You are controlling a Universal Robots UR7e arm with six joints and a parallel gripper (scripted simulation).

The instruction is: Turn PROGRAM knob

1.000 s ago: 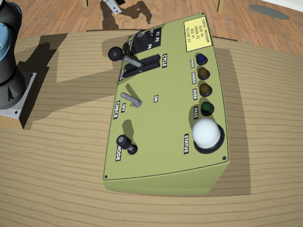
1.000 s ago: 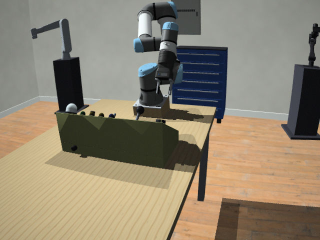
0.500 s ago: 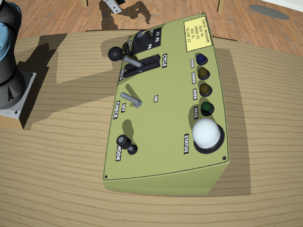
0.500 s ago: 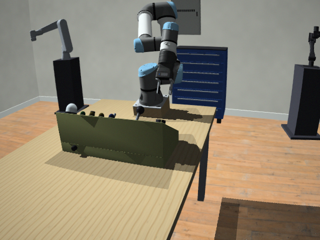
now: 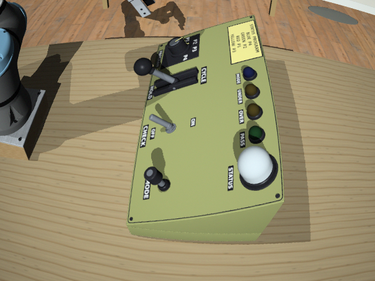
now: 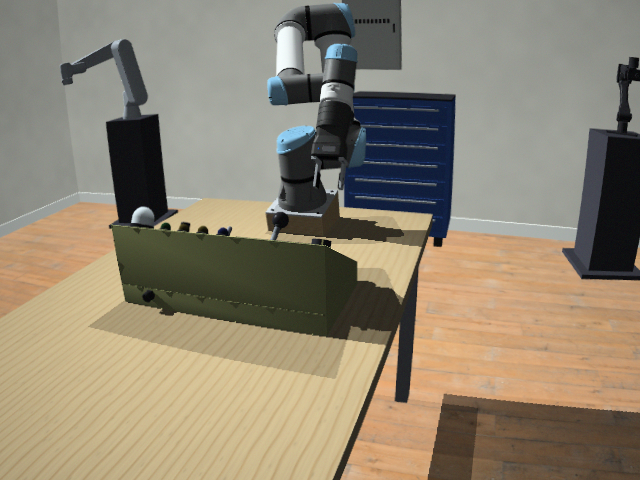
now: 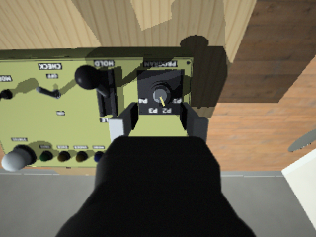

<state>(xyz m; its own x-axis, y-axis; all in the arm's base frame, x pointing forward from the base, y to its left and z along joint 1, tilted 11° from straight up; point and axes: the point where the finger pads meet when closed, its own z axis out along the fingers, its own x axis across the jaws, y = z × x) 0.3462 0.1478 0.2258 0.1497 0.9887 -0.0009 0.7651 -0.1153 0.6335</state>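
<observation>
Now: hand 13 cm above the program knob, 8 cm short of it and 1 cm to the left of it. The rest, counted from my hand: olive console: 19 cm to the right, 15 cm below, 8 cm ahead; check toggle: 25 cm to the right, 13 cm below, 3 cm ahead; black ball lever: 12 cm to the right, 12 cm below, 3 cm ahead.
</observation>
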